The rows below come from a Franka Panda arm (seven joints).
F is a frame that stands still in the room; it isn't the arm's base.
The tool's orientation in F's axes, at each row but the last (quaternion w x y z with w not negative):
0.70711, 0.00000, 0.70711, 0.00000
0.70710, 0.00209, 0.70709, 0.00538
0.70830, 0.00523, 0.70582, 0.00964
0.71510, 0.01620, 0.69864, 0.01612
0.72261, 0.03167, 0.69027, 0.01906
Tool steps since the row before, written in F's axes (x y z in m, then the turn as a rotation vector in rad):
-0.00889, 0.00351, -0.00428, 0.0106, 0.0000, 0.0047
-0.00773, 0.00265, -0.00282, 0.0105, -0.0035, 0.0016
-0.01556, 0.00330, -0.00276, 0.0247, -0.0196, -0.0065
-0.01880, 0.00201, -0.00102, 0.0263, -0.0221, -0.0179
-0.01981, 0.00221, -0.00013, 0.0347, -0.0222, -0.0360
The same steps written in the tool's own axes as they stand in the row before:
0.00428, 0.00351, -0.00889, -0.0047, 0.0000, 0.0106
0.00285, 0.00266, -0.00772, -0.0016, -0.0035, 0.0105
0.00278, 0.00334, -0.01555, 0.0062, -0.0199, 0.0246
0.00067, 0.00197, -0.01882, 0.0175, -0.0229, 0.0259
-0.00063, 0.00187, -0.01983, 0.0359, -0.0242, 0.0335

